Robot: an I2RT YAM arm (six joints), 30 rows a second.
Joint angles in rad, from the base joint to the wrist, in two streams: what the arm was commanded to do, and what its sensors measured. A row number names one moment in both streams.
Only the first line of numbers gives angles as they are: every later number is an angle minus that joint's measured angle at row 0.
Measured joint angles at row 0:
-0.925 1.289 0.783 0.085 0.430 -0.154
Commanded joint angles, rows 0 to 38:
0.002 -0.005 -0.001 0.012 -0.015 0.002
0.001 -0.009 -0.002 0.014 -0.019 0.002
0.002 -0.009 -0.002 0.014 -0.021 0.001
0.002 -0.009 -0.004 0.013 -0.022 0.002
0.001 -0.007 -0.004 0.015 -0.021 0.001
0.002 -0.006 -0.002 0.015 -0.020 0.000
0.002 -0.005 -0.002 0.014 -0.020 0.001
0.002 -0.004 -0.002 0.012 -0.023 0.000
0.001 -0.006 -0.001 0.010 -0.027 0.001
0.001 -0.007 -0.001 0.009 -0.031 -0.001
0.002 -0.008 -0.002 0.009 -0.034 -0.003
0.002 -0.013 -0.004 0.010 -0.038 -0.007
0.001 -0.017 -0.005 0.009 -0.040 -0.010
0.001 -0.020 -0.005 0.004 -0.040 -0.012
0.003 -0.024 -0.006 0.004 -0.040 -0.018
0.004 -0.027 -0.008 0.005 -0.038 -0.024
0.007 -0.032 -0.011 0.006 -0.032 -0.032
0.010 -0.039 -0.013 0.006 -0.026 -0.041
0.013 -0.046 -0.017 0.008 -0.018 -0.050
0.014 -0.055 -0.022 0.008 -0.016 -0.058
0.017 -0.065 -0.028 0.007 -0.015 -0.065
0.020 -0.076 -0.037 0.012 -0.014 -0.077
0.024 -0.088 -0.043 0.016 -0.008 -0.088
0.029 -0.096 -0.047 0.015 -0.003 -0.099
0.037 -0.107 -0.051 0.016 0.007 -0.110
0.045 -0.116 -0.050 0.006 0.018 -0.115
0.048 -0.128 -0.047 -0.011 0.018 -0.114
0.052 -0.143 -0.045 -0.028 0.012 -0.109
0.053 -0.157 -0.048 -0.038 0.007 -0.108
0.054 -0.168 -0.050 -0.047 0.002 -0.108
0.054 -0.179 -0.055 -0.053 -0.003 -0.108
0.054 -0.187 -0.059 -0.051 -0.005 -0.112
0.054 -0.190 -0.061 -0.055 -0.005 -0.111
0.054 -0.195 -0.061 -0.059 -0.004 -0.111
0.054 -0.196 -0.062 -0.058 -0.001 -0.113
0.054 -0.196 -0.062 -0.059 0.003 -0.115
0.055 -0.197 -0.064 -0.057 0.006 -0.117
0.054 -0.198 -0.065 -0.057 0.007 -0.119
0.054 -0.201 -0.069 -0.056 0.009 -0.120
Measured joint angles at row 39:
0.053 -0.197 -0.065 -0.064 -0.004 -0.106
